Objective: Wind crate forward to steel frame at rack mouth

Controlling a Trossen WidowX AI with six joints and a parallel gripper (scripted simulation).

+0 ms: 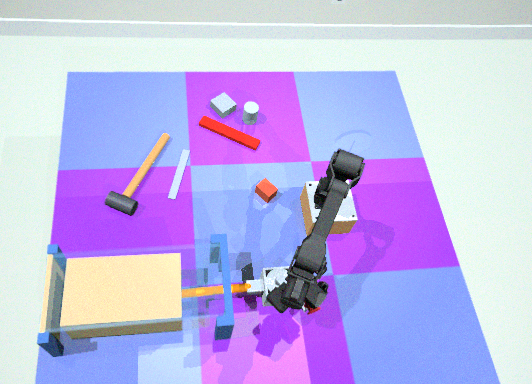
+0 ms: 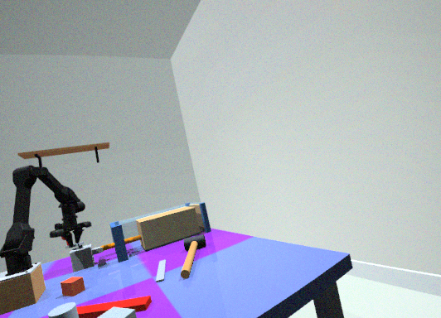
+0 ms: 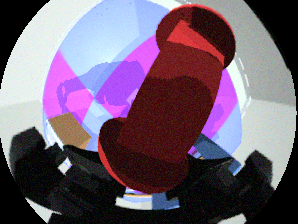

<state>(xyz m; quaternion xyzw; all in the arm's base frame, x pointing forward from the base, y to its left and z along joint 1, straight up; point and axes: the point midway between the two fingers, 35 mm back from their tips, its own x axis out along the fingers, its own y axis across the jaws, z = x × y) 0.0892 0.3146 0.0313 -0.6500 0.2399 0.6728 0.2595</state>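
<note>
The winch handle lies 1 cm behind my gripper tip, 1 cm to the left of it and 1 cm above it. Also, from my gripper tip: winch (3 cm ahead, 5 cm to the right, 7 cm below); grey strip (40 cm ahead, 41 cm to the right, 10 cm below); red knob (4 cm behind, 4 cm to the left, 4 cm above).
</note>
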